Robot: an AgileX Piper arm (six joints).
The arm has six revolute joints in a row. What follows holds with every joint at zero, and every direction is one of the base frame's. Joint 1 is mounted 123.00 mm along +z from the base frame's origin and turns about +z. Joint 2 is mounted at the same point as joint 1 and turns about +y. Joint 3 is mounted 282.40 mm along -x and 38.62 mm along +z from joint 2 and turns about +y. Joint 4 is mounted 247.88 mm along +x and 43.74 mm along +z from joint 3 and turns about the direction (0.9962, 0, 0.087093). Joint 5 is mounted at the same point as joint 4 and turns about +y. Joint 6 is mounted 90.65 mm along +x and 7.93 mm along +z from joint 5 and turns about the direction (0.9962, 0, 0.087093). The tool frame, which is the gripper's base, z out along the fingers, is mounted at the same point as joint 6; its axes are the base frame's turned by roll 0.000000, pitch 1.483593 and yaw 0.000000 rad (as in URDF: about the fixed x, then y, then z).
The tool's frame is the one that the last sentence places.
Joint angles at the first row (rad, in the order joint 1, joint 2, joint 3, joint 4, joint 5, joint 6):
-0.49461 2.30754 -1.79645 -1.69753 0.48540 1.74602
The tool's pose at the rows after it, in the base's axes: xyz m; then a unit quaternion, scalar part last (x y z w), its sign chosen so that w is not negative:
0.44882, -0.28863, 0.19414, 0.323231, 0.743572, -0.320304, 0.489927
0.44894, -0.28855, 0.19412, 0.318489, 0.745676, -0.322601, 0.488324
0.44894, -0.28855, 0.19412, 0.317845, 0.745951, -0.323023, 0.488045
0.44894, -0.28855, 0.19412, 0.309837, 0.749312, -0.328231, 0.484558
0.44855, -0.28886, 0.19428, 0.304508, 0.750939, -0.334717, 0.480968
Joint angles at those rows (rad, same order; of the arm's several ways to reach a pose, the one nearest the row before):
-0.49462 2.30827 -1.79643 -1.69756 0.47134 1.71201
-0.49462 2.30830 -1.79647 -1.69816 0.46983 1.70085
-0.49461 2.30830 -1.79647 -1.69816 0.46983 1.69912
-0.49462 2.30830 -1.79647 -1.69817 0.46983 1.67770
-0.49461 2.30827 -1.79646 -1.69814 0.47557 1.66004

